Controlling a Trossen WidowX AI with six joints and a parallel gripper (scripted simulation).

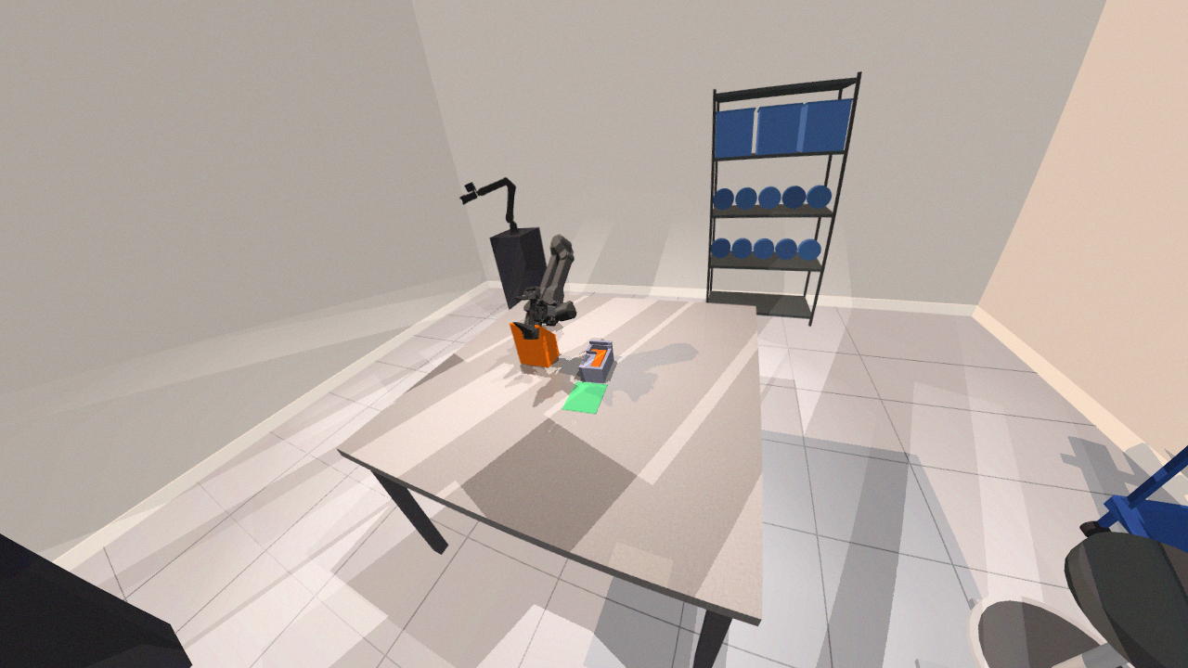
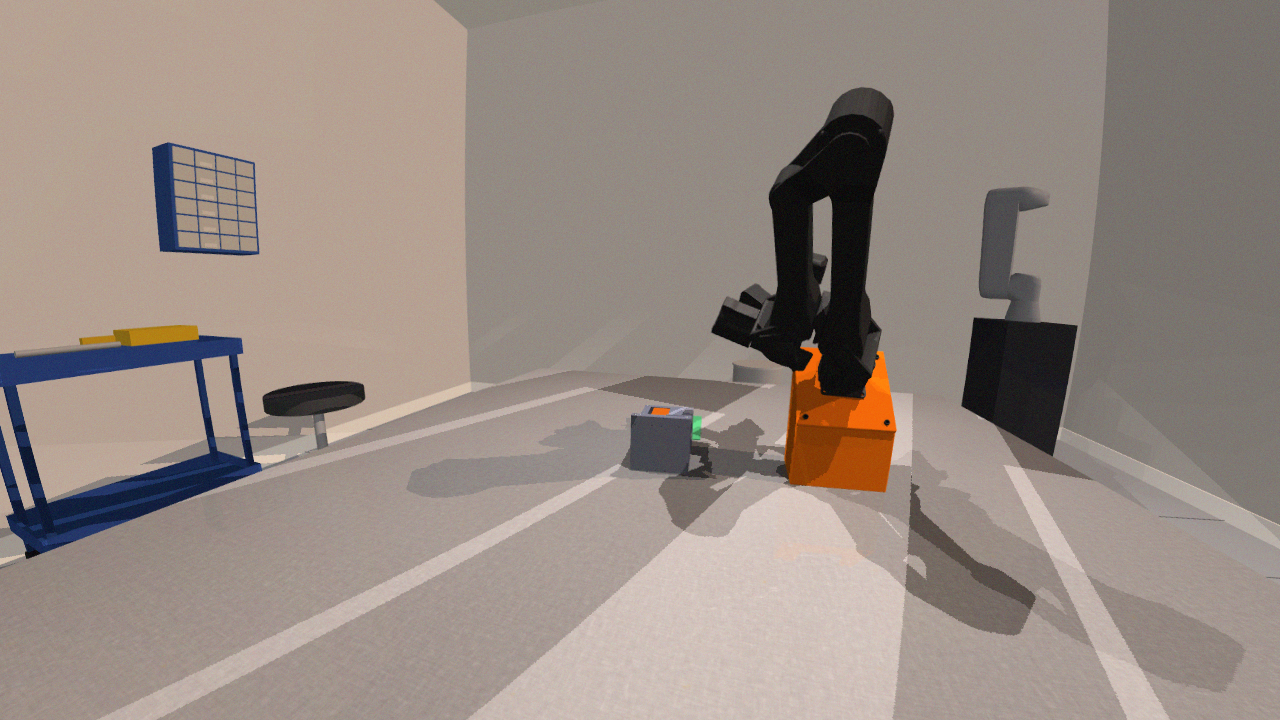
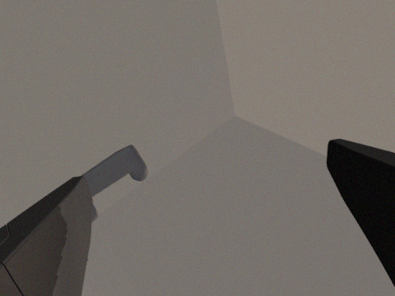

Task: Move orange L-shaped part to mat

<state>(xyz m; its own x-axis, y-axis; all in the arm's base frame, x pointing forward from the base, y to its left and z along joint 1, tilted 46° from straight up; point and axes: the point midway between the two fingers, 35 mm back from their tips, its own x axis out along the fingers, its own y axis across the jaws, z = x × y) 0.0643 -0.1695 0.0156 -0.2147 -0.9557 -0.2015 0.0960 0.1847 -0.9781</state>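
The orange L-shaped part lies 26 cm below my gripper tip, 22 cm ahead of it and 14 cm to the left of it. From my gripper tip the other things lie so: green mat 32 cm below, 24 cm ahead, 3 cm to the right.
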